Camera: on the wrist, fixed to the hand. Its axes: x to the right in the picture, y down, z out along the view.
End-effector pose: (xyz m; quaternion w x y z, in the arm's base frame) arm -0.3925 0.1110 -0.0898 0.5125 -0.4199 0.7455 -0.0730
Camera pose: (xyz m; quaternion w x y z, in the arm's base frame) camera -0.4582 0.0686 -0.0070 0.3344 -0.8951 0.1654 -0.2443
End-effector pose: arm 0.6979 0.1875 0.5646 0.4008 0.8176 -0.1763 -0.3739
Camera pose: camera 0.7640 0.2770 0.5888 0.1135 0.5789 0.4543 -0.6676
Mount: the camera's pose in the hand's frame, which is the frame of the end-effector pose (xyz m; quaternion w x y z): -0.0205 -0.0354 -0.1063 0.6883 -0.1483 -0.1273 -0.6986
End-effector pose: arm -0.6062 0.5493 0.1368 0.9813 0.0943 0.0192 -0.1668
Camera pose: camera -0.6379 0.5435 0.0276 0.5753 -0.1153 -0.0211 -0.8095
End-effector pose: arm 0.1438 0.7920 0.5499 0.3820 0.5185 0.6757 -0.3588
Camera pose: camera 0.0975 0.8696 0.6192 0.1752 -0.2175 0.8319 -0.4796
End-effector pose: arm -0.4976 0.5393 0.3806 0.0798 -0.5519 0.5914 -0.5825
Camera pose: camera -0.5484 0.6286 0.4297 0.3586 0.8790 -0.0977 0.2987
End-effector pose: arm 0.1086 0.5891 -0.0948 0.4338 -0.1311 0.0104 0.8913
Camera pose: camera 0.1720 0.5813 -0.1891 0.9032 -0.0484 -0.2718 0.3287
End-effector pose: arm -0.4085 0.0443 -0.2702 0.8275 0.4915 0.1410 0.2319
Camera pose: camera -0.4663 0.0986 -0.3519 0.8224 0.1466 0.3007 -0.4601
